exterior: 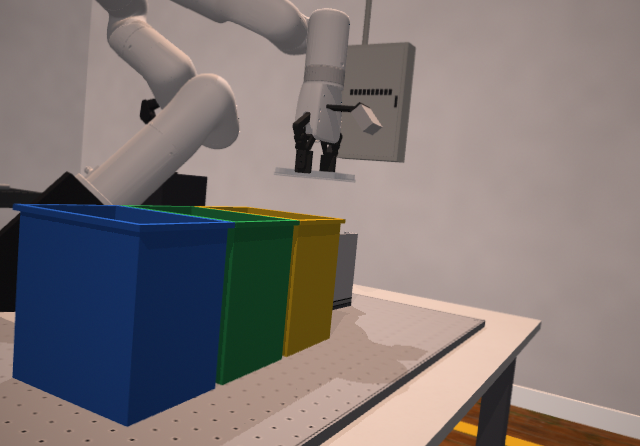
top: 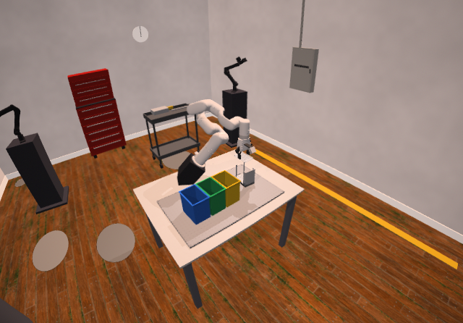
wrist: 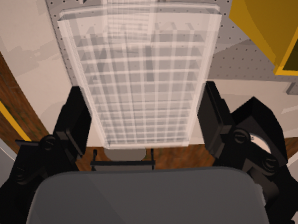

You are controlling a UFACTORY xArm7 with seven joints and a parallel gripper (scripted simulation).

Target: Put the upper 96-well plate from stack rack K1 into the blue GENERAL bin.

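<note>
The blue bin lies 480 mm to the right of my hand, 170 mm below it and 120 mm ahead of it. The rest, counted from my hand: 96-well plate: 10 mm below; yellow bin: 220 mm to the right, 170 mm below, 90 mm ahead; green bin: 350 mm to the right, 170 mm below, 110 mm ahead.
</note>
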